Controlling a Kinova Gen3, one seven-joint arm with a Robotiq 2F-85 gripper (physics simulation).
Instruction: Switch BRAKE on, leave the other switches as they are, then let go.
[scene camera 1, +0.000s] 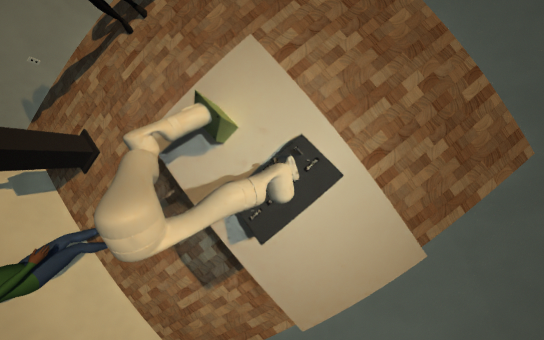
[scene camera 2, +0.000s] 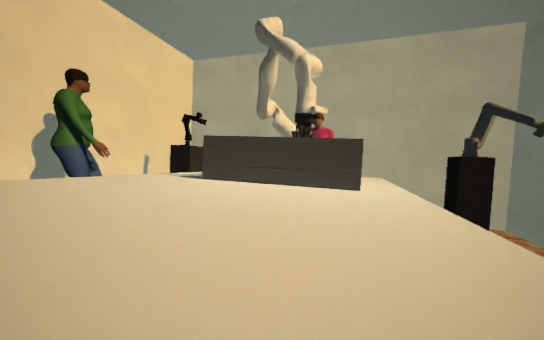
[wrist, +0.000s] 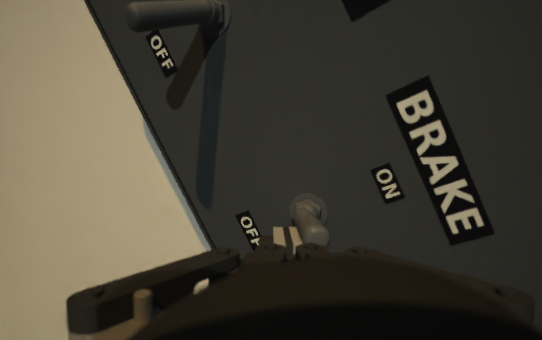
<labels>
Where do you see my gripper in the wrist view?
At 285, 245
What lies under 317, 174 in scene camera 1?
A dark switch panel.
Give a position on a dark switch panel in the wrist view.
404, 134
</labels>
